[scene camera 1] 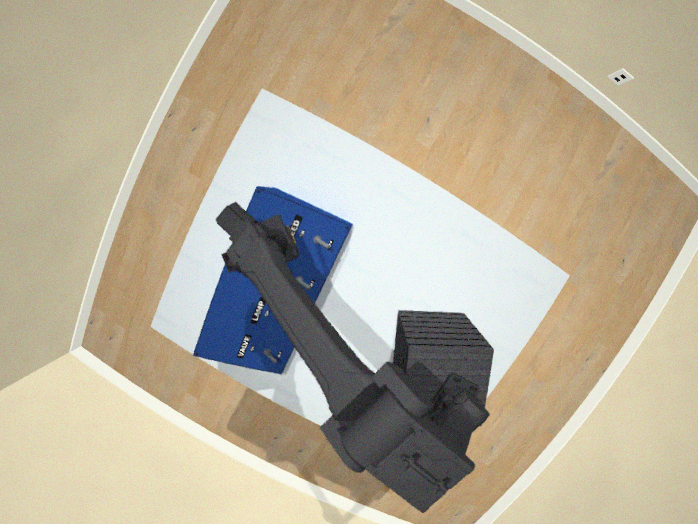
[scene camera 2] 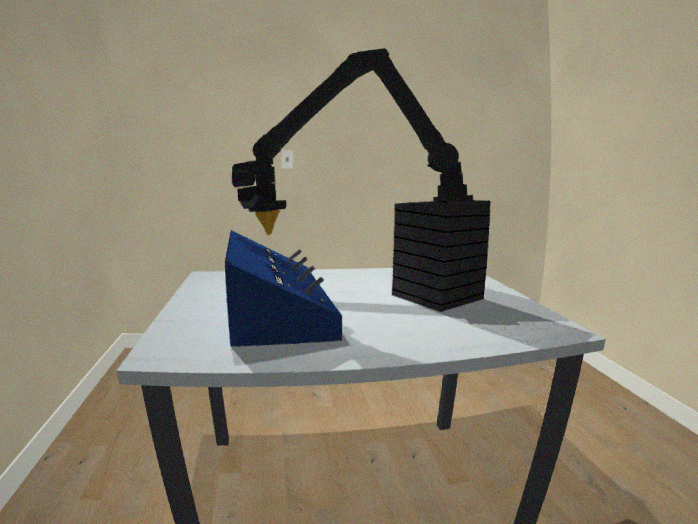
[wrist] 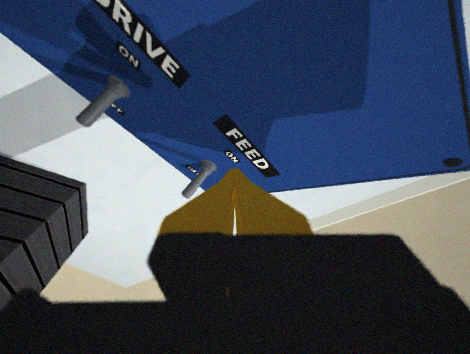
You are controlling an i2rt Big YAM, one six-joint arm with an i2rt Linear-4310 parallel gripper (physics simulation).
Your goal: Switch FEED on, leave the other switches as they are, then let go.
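Places are measured from the arm's base along level axes (x back, y right, z up), in millimetres.
Pixels of known places: gripper, fingertip midpoint: (scene camera 1: 287, 238) (scene camera 2: 269, 234) (wrist: 234, 176); arm's base, origin of the base link: (scene camera 1: 451, 399) (scene camera 2: 452, 201).
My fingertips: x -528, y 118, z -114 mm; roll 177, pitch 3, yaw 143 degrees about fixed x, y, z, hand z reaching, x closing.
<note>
Ahead of a thing's pixels: the offset from my fingertips to its middle. Level surfaces: height alone.
The blue switch panel @(dx +2, dy -166, dz -115 mm) (scene camera 1: 217, 321) (scene camera 2: 281, 315) (wrist: 320, 145) slopes down toward its lever side. The FEED lever @(dx +78, dy +21, dz -67 mm) (scene camera 1: 321, 241) (scene camera 2: 294, 255) (wrist: 199, 179) leans toward its OFF mark, parallel to the other levers. The FEED label @(dx -3, dy +14, dz -53 mm) (scene camera 1: 296, 225) (wrist: 246, 150) is partly hidden by the gripper in scene camera 1. The DRIVE lever @(dx +88, dy -99, dz -67 mm) (scene camera 1: 305, 282) (wrist: 102, 101) and VALVE lever @(dx +107, dy -338, dz -67 mm) (scene camera 1: 271, 355) (scene camera 2: 314, 284) also lean to the OFF side. The LAMP lever is hidden by the arm in scene camera 1. My gripper (scene camera 1: 293, 239) (scene camera 2: 269, 232) (wrist: 234, 176) is shut and empty, above the panel on the ON side of the FEED lever, touching nothing.
The panel stands on a pale table @(dz -181 mm) (scene camera 1: 360, 191) (scene camera 2: 383, 338). The arm's black ribbed pedestal (scene camera 1: 445, 338) (scene camera 2: 439, 253) (wrist: 40, 220) stands across from the levers. The arm (scene camera 1: 304, 315) (scene camera 2: 315, 101) reaches from there over the panel.
</note>
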